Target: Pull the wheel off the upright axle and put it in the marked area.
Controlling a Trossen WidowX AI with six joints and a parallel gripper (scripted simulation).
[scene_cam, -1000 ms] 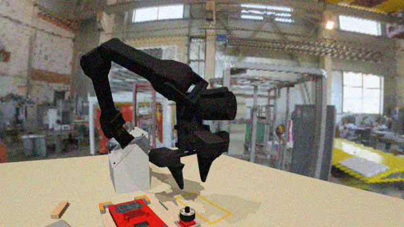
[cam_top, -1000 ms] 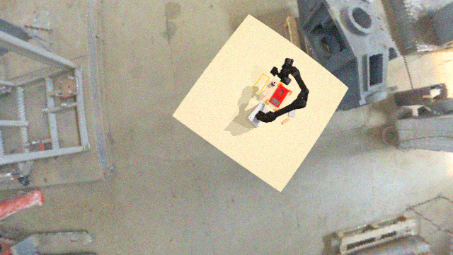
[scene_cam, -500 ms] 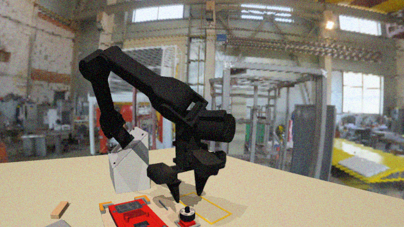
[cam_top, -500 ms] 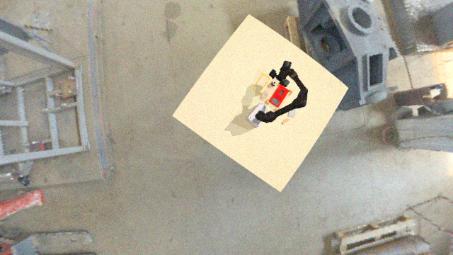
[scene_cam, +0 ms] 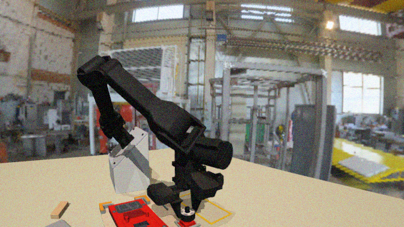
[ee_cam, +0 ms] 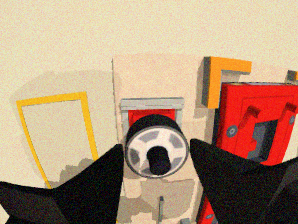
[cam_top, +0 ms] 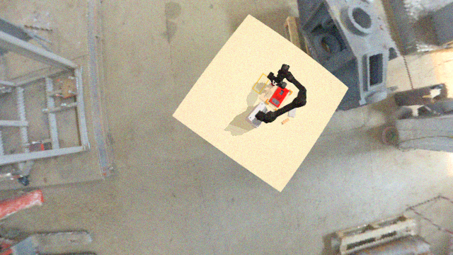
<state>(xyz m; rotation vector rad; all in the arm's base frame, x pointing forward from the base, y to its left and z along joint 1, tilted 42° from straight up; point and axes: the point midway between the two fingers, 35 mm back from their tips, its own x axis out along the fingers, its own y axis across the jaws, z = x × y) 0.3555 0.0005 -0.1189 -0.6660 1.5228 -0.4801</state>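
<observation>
The black axle lies right at my gripper tip. The rest, counted from my gripper tip: wheel right at my gripper tip; then wooden block 33 cm to the right, 18 cm behind, 3 cm below.
</observation>
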